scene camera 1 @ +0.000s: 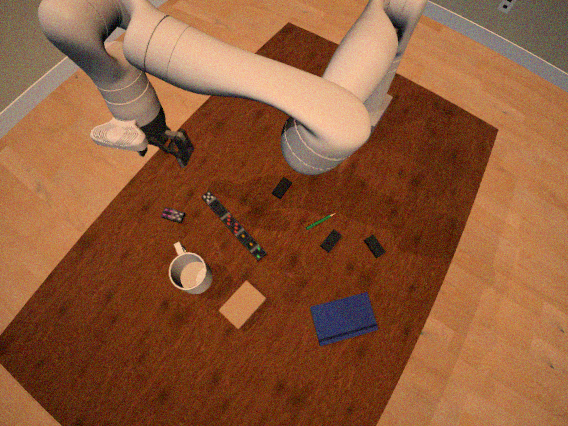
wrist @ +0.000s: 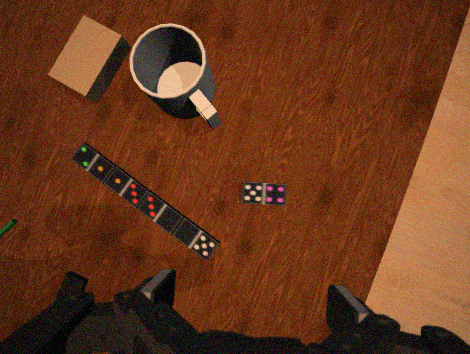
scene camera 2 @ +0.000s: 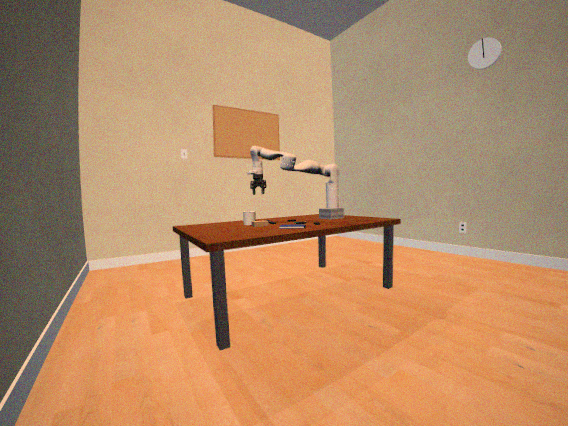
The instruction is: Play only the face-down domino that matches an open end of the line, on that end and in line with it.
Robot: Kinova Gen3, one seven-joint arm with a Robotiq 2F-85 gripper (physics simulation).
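Frame: origin at the arm's base, x ahead, y left, z up, level; centimetres.
Seen in the pictures: gripper, between the fingertips: [scene camera 1: 164, 158] [wrist: 250, 294] [scene camera 2: 258, 194]; arm's base, origin of its link: [scene camera 2: 332, 207].
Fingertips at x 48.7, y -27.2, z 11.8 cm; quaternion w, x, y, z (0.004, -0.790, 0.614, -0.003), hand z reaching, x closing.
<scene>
Offsets run from my fingertips to a thing's top centre. "spot": to the spot under its first point. Level surfaces: height alone.
The domino line [scene camera 1: 234, 226] [wrist: 170, 219] runs diagonally on the table @[dz -19.8 cm] [scene camera 1: 150, 350] [scene camera 2: 200, 237]. One open end @[spot: dx +2.8, dy +24.0, dz -18.7 cm] [scene camera 1: 259, 253] [wrist: 84, 156] shows two green pips, the other @[dx -2.5, dy +6.2, dz -18.8 cm] [scene camera 1: 208, 197] [wrist: 204, 245] five white pips. Three face-down black dominoes lie apart in scene camera 1: one @[dx -15.3, dy +19.6, dz -18.8 cm] [scene camera 1: 282, 188] beyond the line, one @[dx -9.2, dy +37.4, dz -18.8 cm] [scene camera 1: 331, 241] near the pencil, one @[dx -13.7, dy +47.6, dz -18.8 cm] [scene camera 1: 374, 246] farthest right; their values are hidden. A loose face-up domino @[dx +5.7, dy -0.1, dz -18.8 cm] [scene camera 1: 173, 215] [wrist: 264, 194] shows five white and four magenta pips. My gripper [scene camera 1: 165, 156] [scene camera 2: 258, 193] [wrist: 250, 294] is open and empty, high above the table.
A mug @[dx +14.6, dy +12.8, dz -11.2 cm] [scene camera 1: 191, 272] [scene camera 2: 249, 218] [wrist: 172, 65] and a tan block @[dx +15.0, dy +27.2, dz -16.8 cm] [scene camera 1: 242, 305] [scene camera 2: 260, 223] [wrist: 86, 56] stand near the green-pip end. A blue book @[dx +5.9, dy +48.7, dz -18.6 cm] [scene camera 1: 344, 319] [scene camera 2: 292, 226] lies farther right. A green pencil @[dx -12.8, dy +32.8, dz -19.1 cm] [scene camera 1: 320, 221] [wrist: 7, 228] lies between the line and two face-down dominoes.
</scene>
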